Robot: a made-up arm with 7 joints. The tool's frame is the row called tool.
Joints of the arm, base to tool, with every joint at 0 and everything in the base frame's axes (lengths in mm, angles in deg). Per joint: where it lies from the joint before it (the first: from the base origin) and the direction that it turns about. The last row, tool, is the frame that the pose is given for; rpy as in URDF.
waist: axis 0 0.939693 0.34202 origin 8.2 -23.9 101.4
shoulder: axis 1 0 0 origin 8.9 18.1 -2.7
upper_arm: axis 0 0 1 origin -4.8 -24.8 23.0
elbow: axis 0 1 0 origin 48.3 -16.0 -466.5
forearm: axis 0 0 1 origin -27.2 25.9 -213.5
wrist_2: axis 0 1 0 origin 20.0 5.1 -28.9
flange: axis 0 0 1 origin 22.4 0.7 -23.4
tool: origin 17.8 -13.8 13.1 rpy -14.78 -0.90 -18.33
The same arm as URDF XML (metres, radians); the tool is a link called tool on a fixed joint. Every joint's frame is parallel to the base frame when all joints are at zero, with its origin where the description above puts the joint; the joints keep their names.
<robot name="arm">
<joint name="waist" type="continuous"><parent link="base_link"/><child link="link1"/><origin xyz="0.0082 -0.0239 0.1014" rpy="0 0 0"/><axis xyz="0 0.9397 0.342"/></joint>
<joint name="shoulder" type="continuous"><parent link="link1"/><child link="link2"/><origin xyz="0.0089 0.0181 -0.0027" rpy="0 0 0"/><axis xyz="1 0 0"/></joint>
<joint name="upper_arm" type="continuous"><parent link="link2"/><child link="link3"/><origin xyz="-0.0048 -0.0248 0.023" rpy="0 0 0"/><axis xyz="0 0 1"/></joint>
<joint name="elbow" type="continuous"><parent link="link3"/><child link="link4"/><origin xyz="0.0483 -0.016 -0.4665" rpy="0 0 0"/><axis xyz="0 1 0"/></joint>
<joint name="forearm" type="continuous"><parent link="link4"/><child link="link5"/><origin xyz="-0.0272 0.0259 -0.2135" rpy="0 0 0"/><axis xyz="0 0 1"/></joint>
<joint name="wrist_2" type="continuous"><parent link="link5"/><child link="link6"/><origin xyz="0.02 0.0051 -0.0289" rpy="0 0 0"/><axis xyz="0 1 0"/></joint>
<joint name="flange" type="continuous"><parent link="link6"/><child link="link7"/><origin xyz="0.0224 0.0007 -0.0234" rpy="0 0 0"/><axis xyz="0 0 1"/></joint>
<joint name="tool_fixed" type="fixed"><parent link="link7"/><child link="tool"/><origin xyz="0.0178 -0.0138 0.0131" rpy="-0.258 -0.0157 -0.3199"/></joint>
<link name="base_link"/>
<link name="link1"/>
<link name="link2"/>
<link name="link3"/>
<link name="link4"/>
<link name="link5"/>
<link name="link6"/>
<link name="link7"/>
<link name="tool"/>
</robot>

